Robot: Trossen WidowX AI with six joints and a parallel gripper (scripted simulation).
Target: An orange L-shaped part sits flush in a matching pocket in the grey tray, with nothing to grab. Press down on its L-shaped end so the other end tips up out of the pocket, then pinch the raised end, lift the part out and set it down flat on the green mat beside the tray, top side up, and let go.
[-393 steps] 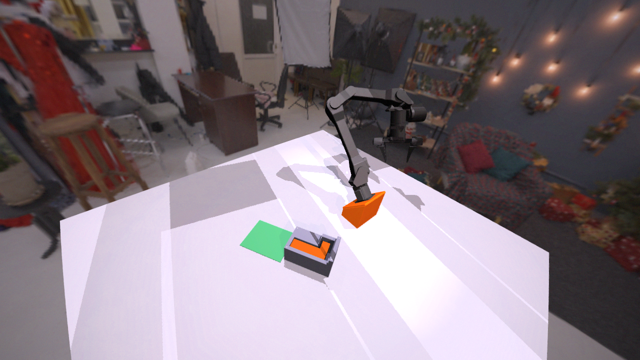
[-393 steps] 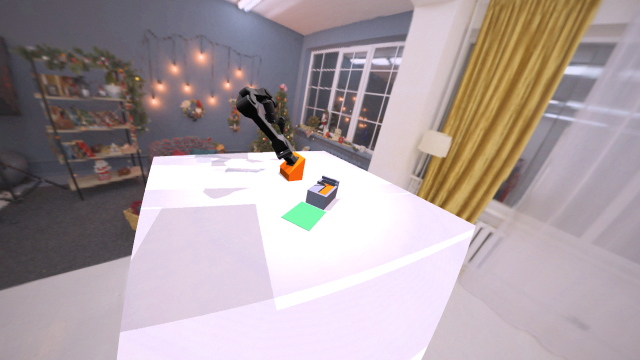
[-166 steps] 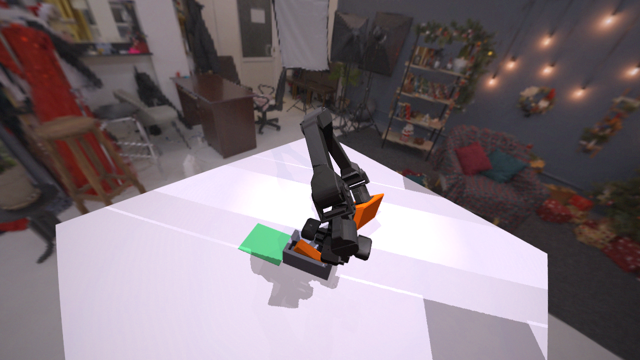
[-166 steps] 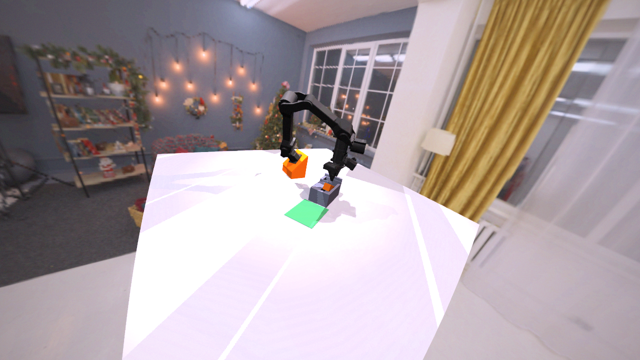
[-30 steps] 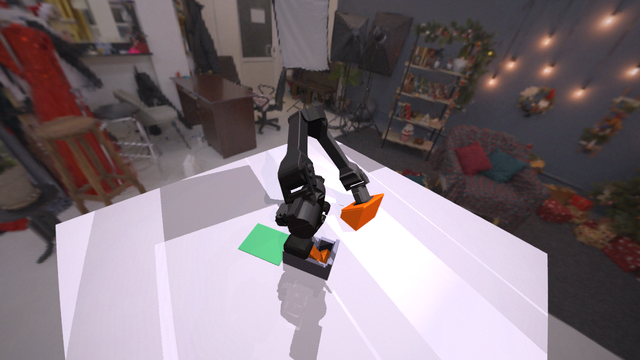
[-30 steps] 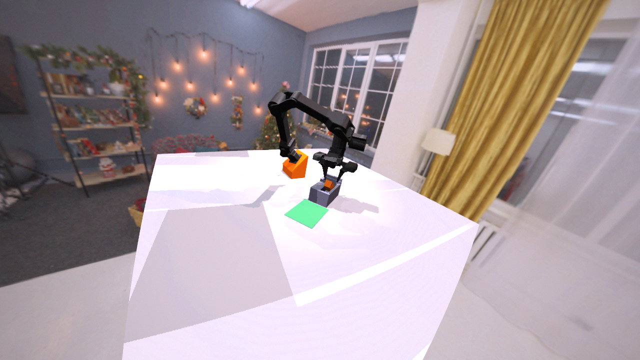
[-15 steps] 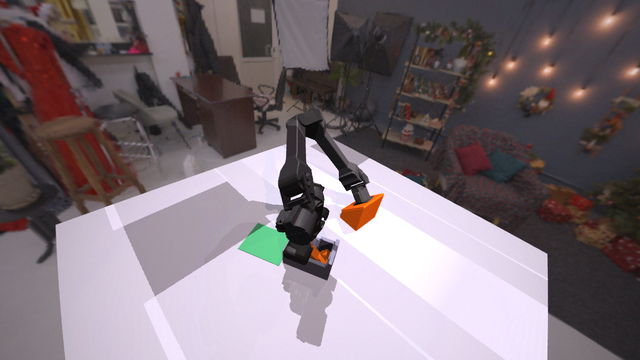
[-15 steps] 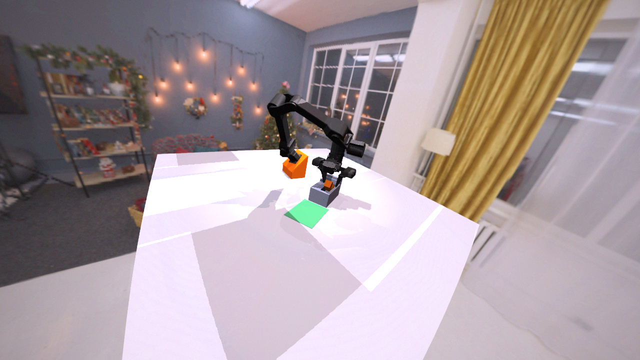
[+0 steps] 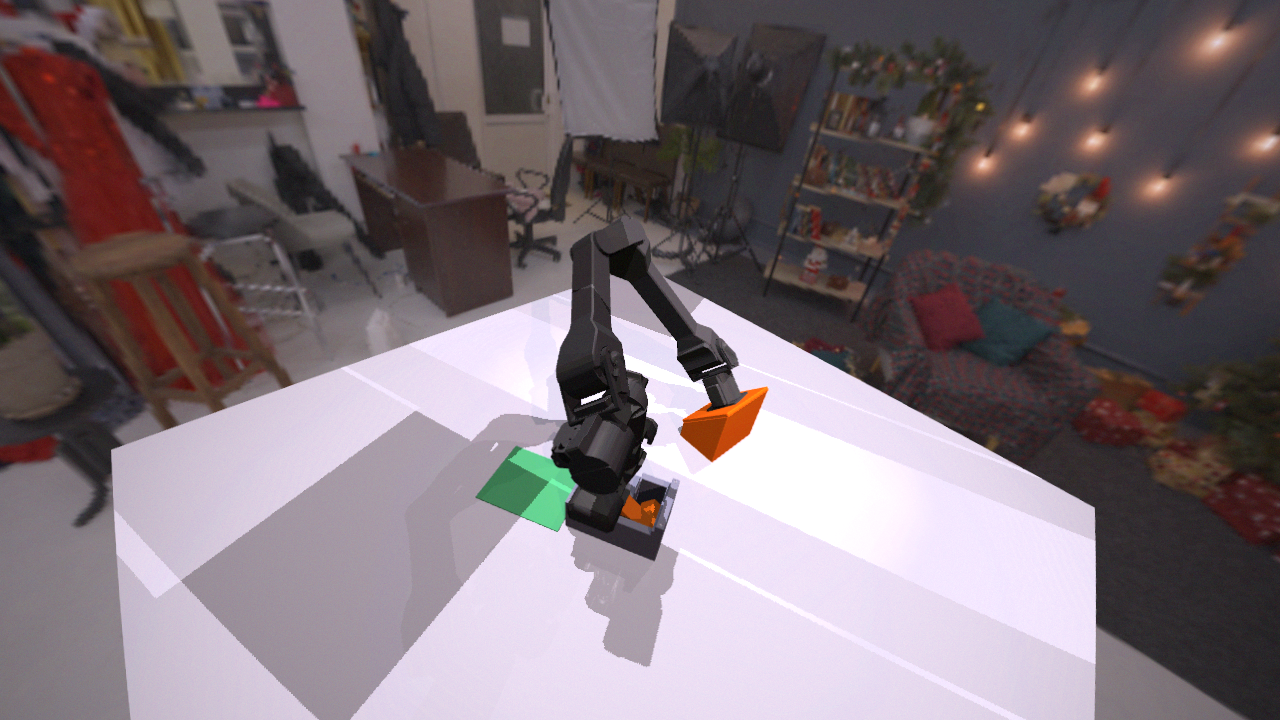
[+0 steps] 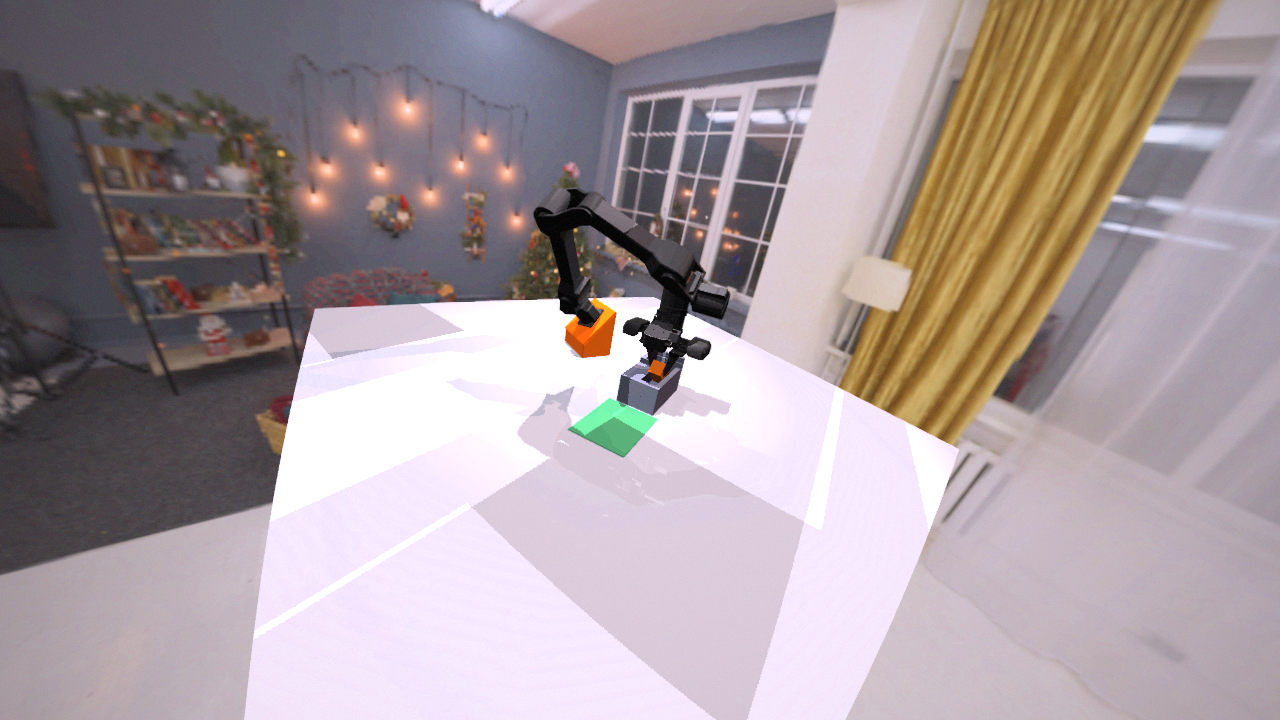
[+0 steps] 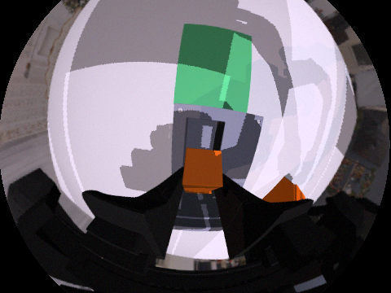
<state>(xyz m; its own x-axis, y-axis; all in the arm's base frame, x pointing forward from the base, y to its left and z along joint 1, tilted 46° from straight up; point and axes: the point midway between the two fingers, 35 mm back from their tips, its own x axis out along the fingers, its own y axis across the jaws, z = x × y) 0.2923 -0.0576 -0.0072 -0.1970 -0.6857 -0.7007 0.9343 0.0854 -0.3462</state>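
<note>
Right now my gripper tip is 3 cm past the orange L-shaped part, 3 cm to the right of it and 3 cm above it. Also, from my gripper tip: green mat (3 cm ahead, 14 cm to the right, 8 cm below).
</note>
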